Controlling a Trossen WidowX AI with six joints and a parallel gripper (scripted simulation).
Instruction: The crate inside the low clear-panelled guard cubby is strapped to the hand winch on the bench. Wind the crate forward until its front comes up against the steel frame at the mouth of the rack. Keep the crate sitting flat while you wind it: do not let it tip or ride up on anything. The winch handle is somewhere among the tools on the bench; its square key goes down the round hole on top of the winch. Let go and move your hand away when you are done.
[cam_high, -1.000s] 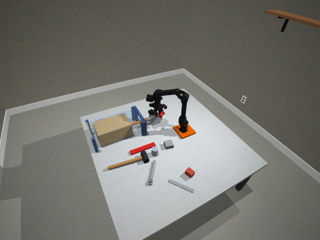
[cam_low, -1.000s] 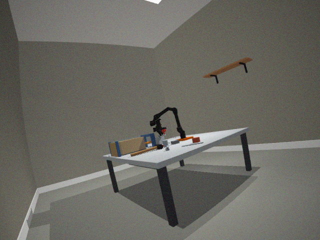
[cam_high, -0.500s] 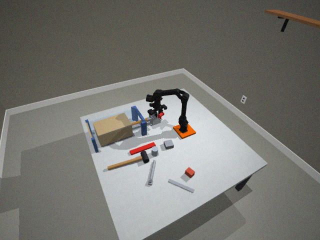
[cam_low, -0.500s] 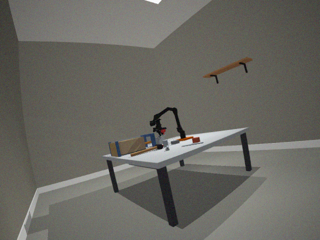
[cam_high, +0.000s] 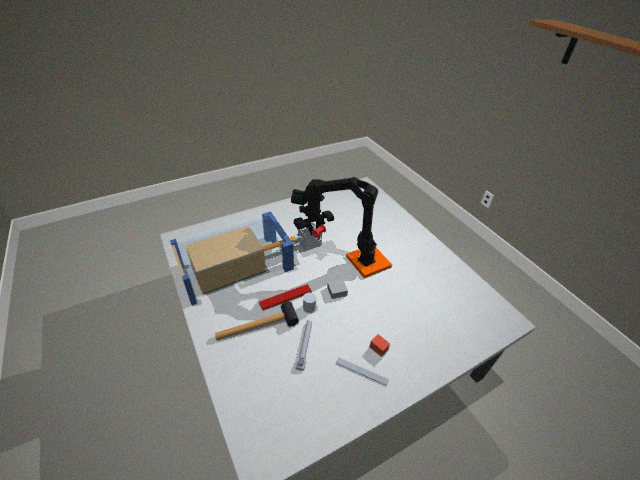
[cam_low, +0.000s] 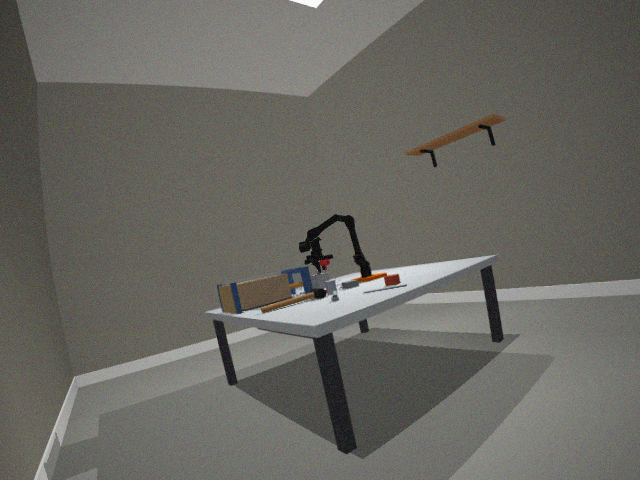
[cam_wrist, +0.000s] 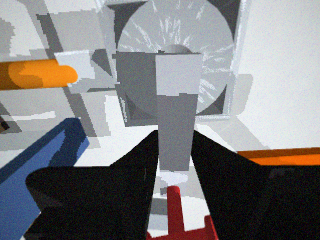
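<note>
Now: gripper tip 10 mm short of the red knob, 50 mm to the right of it and 50 mm below it. The rest, counted from my gripper tip: grey winch (20 mm behind, 60 mm to the right, 70 mm below); then grey crank arm (10 mm to the left, 20 mm above); then grey block (70 mm ahead, 280 mm to the left, 80 mm below).
</note>
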